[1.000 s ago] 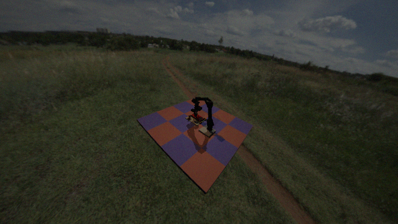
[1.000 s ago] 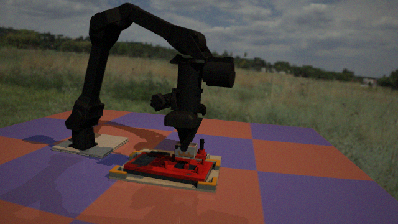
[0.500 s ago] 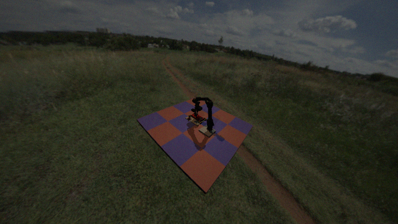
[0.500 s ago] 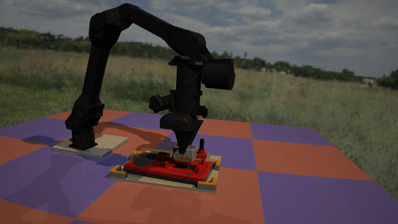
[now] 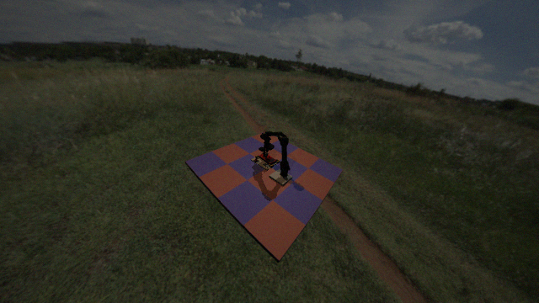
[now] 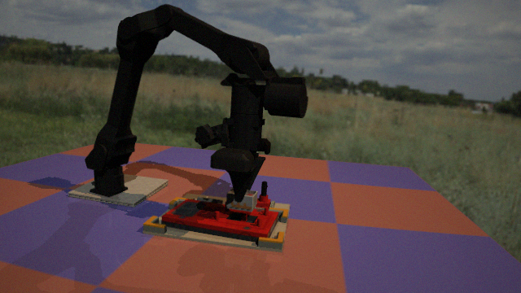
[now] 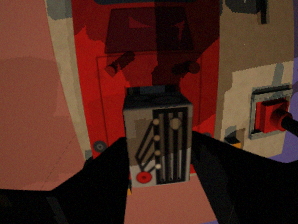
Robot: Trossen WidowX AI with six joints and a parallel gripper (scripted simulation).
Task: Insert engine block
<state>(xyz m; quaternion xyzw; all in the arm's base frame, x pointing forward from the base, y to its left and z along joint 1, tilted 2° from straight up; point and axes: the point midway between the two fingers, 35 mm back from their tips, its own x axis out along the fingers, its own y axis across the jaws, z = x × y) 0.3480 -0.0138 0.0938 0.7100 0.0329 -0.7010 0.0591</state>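
Now: gripper tip 1 cm above the engine block. Round my gripper tip: black lever post: 13 cm to the left, 3 cm below; then tan fixture plate: 5 cm below, 4 cm behind, 2 cm to the left.
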